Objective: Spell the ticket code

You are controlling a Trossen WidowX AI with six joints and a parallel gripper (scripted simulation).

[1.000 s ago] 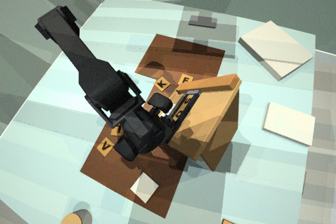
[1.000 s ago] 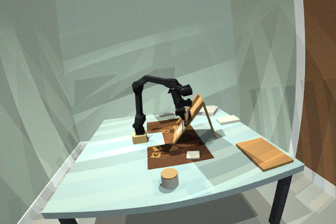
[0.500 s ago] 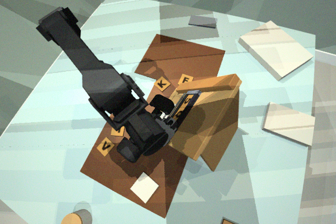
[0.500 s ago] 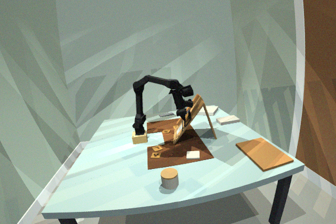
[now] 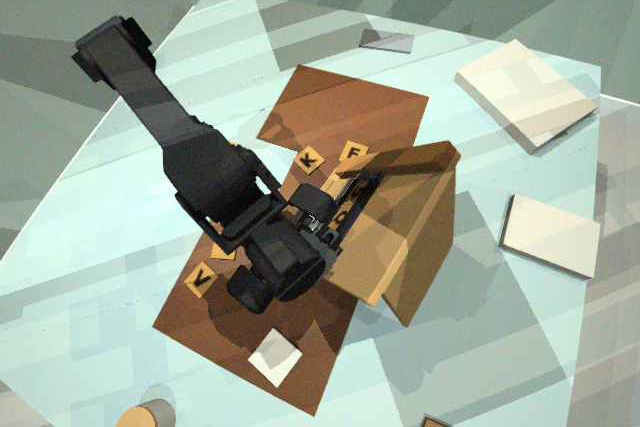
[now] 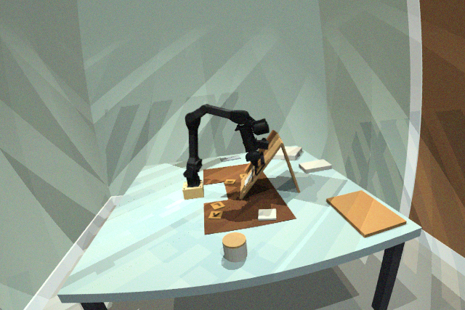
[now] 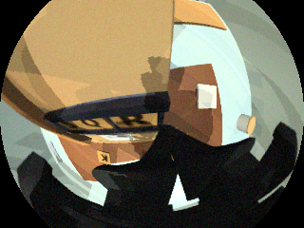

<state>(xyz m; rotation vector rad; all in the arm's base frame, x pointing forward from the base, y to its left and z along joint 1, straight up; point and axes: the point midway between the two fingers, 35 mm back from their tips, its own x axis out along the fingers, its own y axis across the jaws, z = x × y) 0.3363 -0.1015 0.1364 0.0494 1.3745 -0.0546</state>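
Now: the r tile 1 cm ahead of my gripper tip, 3 cm to the left of it and 1 cm below it. From my gripper tip the other things lie so: q tile (2 cm ahead, 10 cm to the left, 1 cm below); then white ticket (4 cm behind, 11 cm to the left, 10 cm below); then s tile (2 cm ahead, 15 cm to the left, 1 cm below).
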